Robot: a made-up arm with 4 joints.
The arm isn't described. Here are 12 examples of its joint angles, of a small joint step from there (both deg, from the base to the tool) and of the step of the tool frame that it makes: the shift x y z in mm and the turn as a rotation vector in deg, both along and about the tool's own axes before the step.
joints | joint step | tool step
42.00 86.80 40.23 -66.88 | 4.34 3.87 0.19 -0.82 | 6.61 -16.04 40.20 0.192 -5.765 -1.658
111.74 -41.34 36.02 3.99 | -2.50 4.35 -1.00 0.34 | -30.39 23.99 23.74 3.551 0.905 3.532
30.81 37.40 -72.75 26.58 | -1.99 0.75 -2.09 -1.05 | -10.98 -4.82 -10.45 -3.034 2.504 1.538
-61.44 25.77 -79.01 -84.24 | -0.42 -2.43 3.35 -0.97 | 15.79 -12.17 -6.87 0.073 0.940 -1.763
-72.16 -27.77 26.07 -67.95 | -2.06 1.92 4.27 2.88 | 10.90 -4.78 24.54 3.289 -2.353 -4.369
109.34 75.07 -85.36 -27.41 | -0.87 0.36 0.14 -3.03 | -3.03 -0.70 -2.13 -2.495 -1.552 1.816
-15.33 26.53 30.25 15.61 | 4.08 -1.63 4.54 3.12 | 33.68 -2.47 23.25 2.923 -6.975 -1.683
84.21 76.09 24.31 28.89 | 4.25 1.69 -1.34 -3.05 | -19.27 10.78 2.65 -3.889 -2.224 4.740
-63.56 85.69 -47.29 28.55 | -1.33 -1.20 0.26 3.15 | 5.82 0.83 5.18 3.686 2.243 -1.791
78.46 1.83 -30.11 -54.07 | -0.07 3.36 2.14 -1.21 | -0.48 -5.22 14.98 -1.096 -4.659 -1.673
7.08 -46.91 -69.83 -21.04 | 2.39 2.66 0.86 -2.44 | -9.24 -6.40 5.33 -0.736 -4.747 1.101
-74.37 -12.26 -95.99 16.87 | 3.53 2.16 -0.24 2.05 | -6.91 -6.74 1.34 3.722 -2.381 0.781
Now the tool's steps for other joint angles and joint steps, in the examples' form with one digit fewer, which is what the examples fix.
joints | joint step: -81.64 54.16 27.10 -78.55 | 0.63 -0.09 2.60 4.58
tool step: 12.1 -7.0 0.4 2.78 1.02 -4.39
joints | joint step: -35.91 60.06 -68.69 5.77 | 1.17 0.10 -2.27 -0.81
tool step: -5.9 -2.7 -6.5 -1.77 1.08 -0.22
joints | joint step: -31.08 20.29 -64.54 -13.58 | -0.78 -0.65 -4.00 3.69
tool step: -13.4 1.6 -6.2 2.13 5.60 0.74
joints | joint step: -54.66 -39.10 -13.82 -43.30 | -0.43 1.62 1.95 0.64
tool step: 3.1 -0.8 11.6 0.88 -2.52 -1.37
